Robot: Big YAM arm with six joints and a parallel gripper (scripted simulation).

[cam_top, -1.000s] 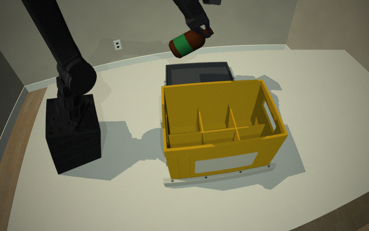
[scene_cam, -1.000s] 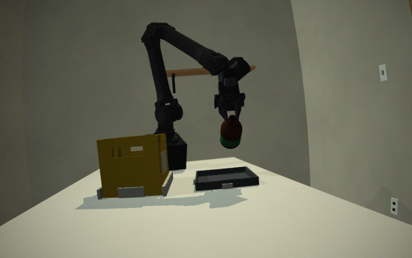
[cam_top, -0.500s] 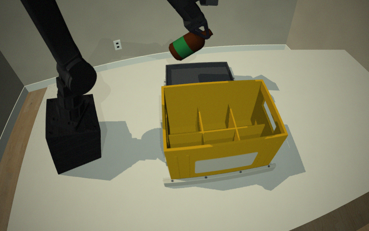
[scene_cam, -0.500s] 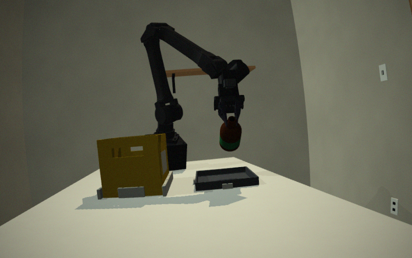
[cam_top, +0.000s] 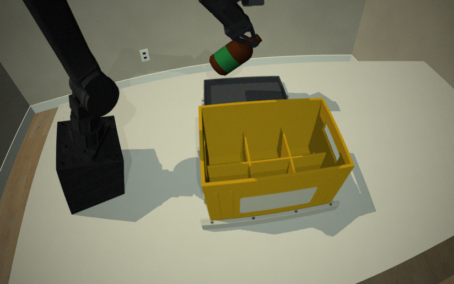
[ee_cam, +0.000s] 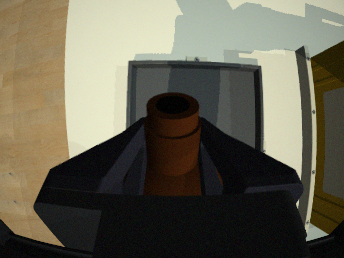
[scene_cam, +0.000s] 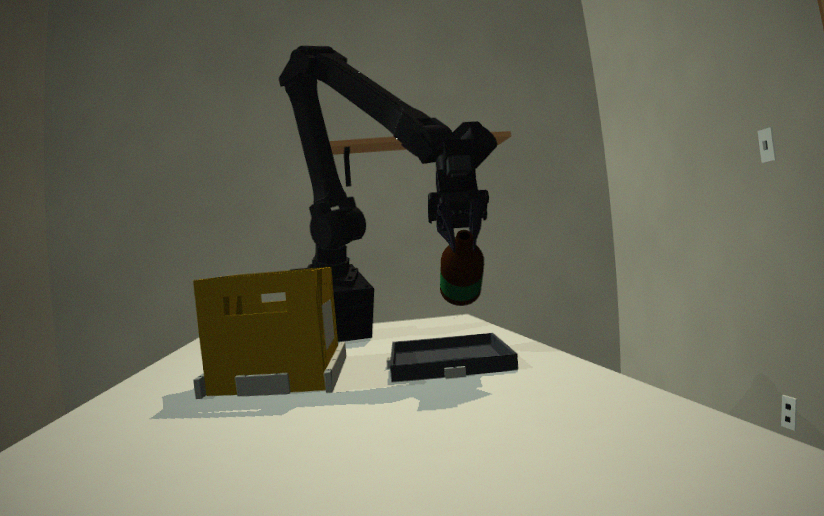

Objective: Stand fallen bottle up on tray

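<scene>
Now: the bottle 4 cm behind my hand, 1 cm to the right of it and 3 cm below it. Also, from my hand: tray 2 cm behind, 4 cm to the right, 18 cm below; yellow crate 3 cm ahead, 32 cm to the right, 11 cm below.
</scene>
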